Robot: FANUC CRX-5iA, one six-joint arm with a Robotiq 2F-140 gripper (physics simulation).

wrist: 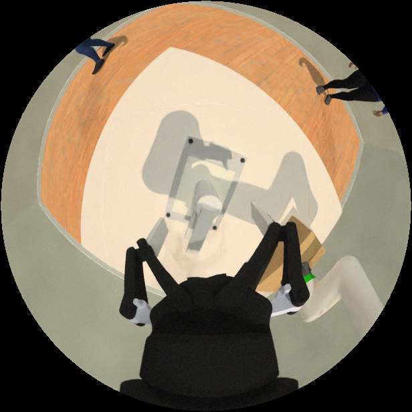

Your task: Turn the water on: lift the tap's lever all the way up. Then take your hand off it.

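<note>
The grey tap (204, 189) stands on a see-through base plate (228, 200) with black screws at its corners, in the middle of the wrist view. Its flat grey lever (201, 231) points down the view toward the gripper's body. How far the lever is raised is hard to tell from this angle. My gripper (207, 217) is open, with nothing between its fingers. One pale fingertip pad is to the left of the lever and the other to the right, both apart from it.
The tap's base is on a cream table top (150, 95). A brown box (311, 242) is behind the right finger, beside a white arm (345, 280) with a green ring. Shadows cross the table. People's legs (92, 50) (350, 90) show on the floor beyond.
</note>
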